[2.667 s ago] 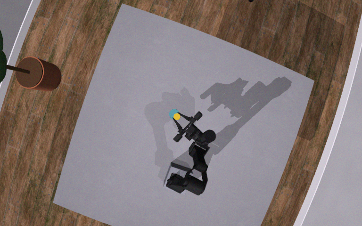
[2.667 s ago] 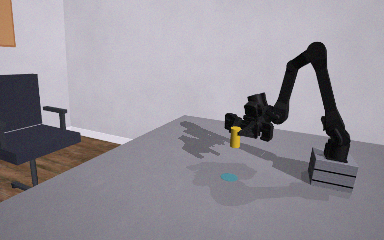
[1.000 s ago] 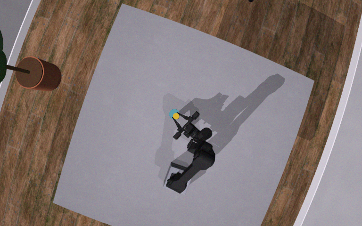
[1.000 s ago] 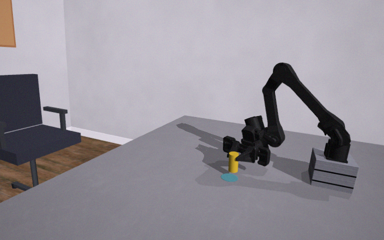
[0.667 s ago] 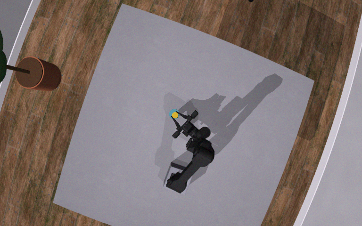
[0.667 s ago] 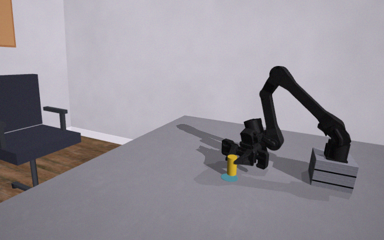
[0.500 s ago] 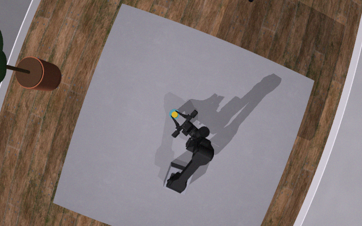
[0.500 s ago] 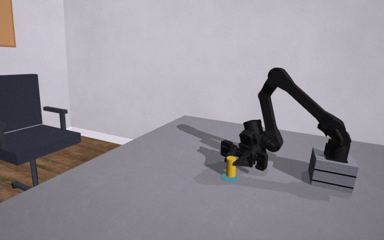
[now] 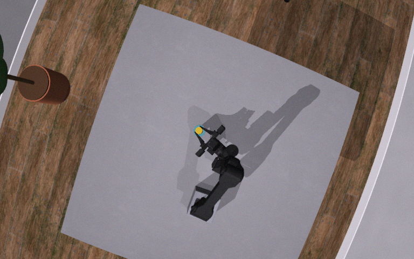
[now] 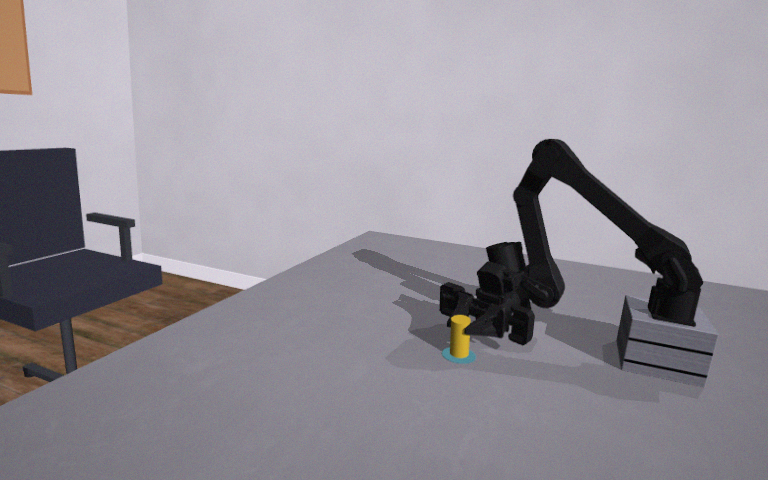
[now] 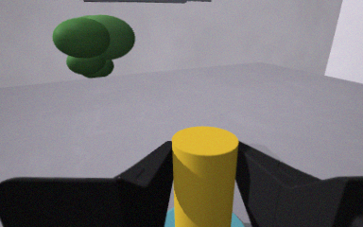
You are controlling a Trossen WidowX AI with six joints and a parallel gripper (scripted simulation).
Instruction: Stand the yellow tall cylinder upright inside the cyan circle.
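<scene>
The cyan circle lies 6 cm below my hand, 2 cm to the left of it and 1 cm ahead of it. From my hand the other things lie so: yellow cylinder (2 cm to the left, 2 cm below, 1 cm ahead).
</scene>
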